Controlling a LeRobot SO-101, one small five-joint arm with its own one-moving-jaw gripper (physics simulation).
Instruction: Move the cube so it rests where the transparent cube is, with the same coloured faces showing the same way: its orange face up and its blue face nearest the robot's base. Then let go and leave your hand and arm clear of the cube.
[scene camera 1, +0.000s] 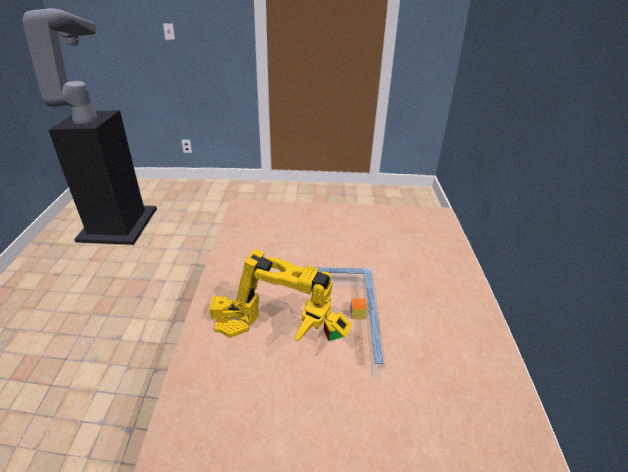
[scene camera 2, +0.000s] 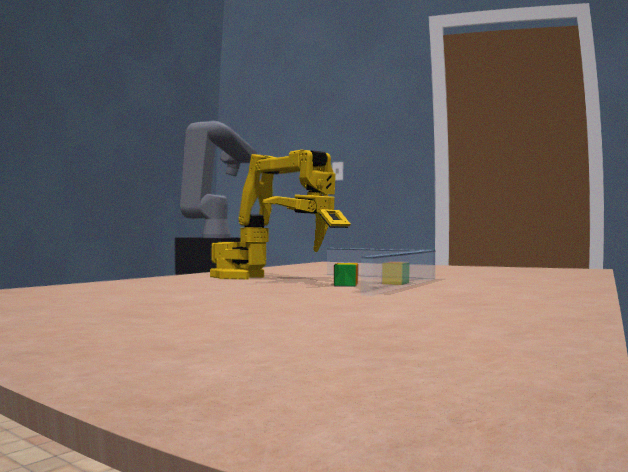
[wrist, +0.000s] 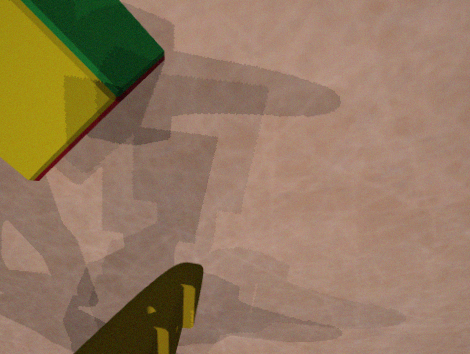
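Pixels of known places: end effector, tool point: (scene camera 1: 316, 327) (scene camera 2: 314, 249) (wrist: 199, 288); arm's base, origin of the base link: (scene camera 1: 240, 321) (scene camera 2: 245, 277).
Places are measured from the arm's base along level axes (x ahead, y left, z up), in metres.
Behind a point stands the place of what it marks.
Observation:
The cube (scene camera 1: 333, 332) {z 0.033, x 0.243, y -0.051 m} (scene camera 2: 345, 275) {z 0.020, x 0.252, y -0.048 m} (wrist: 45, 85) {z 0.040, x 0.241, y -0.040 m} rests on the table with yellow up, dark red towards the robot's base, green towards scene camera 2 and a sliver of orange on the far side. The transparent cube (scene camera 1: 358, 309) (scene camera 2: 394, 273) stands beyond it, farther from the base, with orange up, yellow in front and a bluish side towards the base. My gripper (scene camera 1: 310, 332) {z 0.065, x 0.200, y -0.065 m} (scene camera 2: 290, 225) is fully open and empty, above the table on the base side of the cube. In the wrist view one notched jaw shows at the bottom, apart from the cube; the moving jaw is out of picture.
A low clear wall with blue top edges (scene camera 1: 375, 317) {z 0.060, x 0.347, y -0.022 m} (scene camera 2: 401, 250) {z 0.058, x 0.285, y 0.143 m} forms a corner behind and beyond the transparent cube, close to its far side. The arm's base (scene camera 1: 232, 314) {z 0.049, x -0.014, y -0.019 m} (scene camera 2: 237, 258) {z 0.040, x -0.007, y -0.019 m} stands at the left of the table (scene camera 1: 406, 406) {z 0.000, x 0.406, y -0.232 m} (scene camera 2: 329, 365) {z 0.000, x 0.508, y -0.589 m}. A grey arm stands on a black pedestal off the table.

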